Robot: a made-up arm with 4 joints.
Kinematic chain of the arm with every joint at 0, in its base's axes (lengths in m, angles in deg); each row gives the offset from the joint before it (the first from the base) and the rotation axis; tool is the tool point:
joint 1: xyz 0 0 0.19 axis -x
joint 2: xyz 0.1 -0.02 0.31 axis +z
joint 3: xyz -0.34 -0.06 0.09 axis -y
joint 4: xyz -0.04 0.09 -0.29 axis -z
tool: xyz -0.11 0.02 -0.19
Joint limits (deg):
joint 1: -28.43..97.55
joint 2: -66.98..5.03
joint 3: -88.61..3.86
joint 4: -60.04..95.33
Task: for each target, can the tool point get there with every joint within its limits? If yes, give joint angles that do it. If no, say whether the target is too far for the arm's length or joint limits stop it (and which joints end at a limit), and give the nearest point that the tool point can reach.
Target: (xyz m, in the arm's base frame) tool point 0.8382 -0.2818 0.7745
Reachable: no: joint limits stop it (at a limit: joint 1, joint 2, joint 3, joint 4) | nearest point 0.1025 0.3246 0.2753 | short by 1.076 m
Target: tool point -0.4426 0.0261 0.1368
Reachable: yes | joints -4.77 -7.49 -8.41 -42.47
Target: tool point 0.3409 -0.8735 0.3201
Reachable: no: joint limits stop it (at a limit: joint 1, joint 2, joint 3, joint 4) | nearest point 0.1025 -0.1217 -0.1228 | short by 0.905 m
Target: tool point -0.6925 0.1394 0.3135
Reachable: yes | joints 47.04 -2.86 -48.20 -34.02
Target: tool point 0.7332 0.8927 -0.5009
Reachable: no: too far | nearest point -0.0914 0.7166 -0.3646 | short by 0.854 m
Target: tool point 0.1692 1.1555 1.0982
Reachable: no: too far | nearest point -0.1088 0.7279 0.7621 | short by 0.611 m
